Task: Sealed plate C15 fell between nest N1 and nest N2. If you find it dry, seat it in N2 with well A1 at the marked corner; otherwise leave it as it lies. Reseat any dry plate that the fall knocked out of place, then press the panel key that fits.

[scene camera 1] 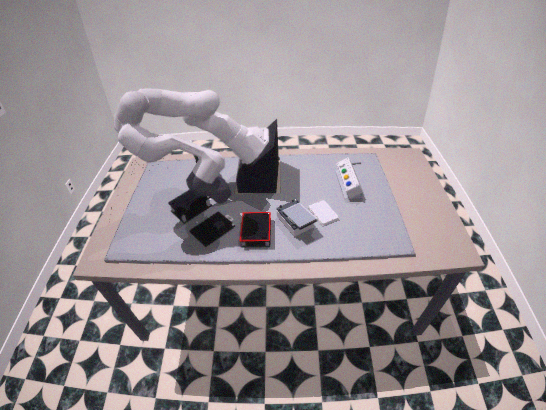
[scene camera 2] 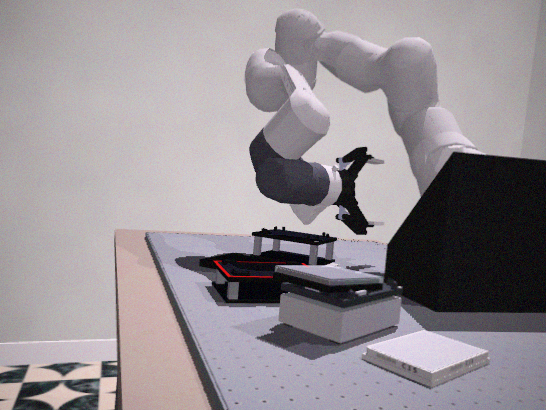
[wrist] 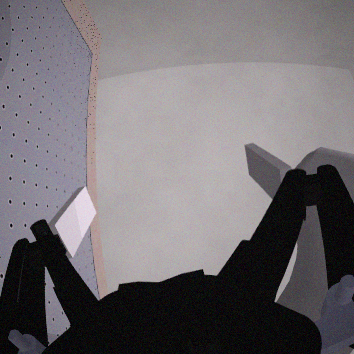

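Sealed plate C15 is white and lies flat on the mat; its side label reads C15. Whether it is wet or dry cannot be told. Beside it, a grey-topped plate rests, seemingly slightly tilted, on a white block with a dark frame. Nest labels N1 and N2 are not readable. The key panel is white, with green, yellow and blue keys, at the back right. My gripper is open and empty, held sideways above the table; the arm hides it in scene camera 1.
A black, red-edged stand is left of the grey-topped plate. Two more black stands, a flat-topped one and another, are farther left. The black arm mount rises at the back of the mat.
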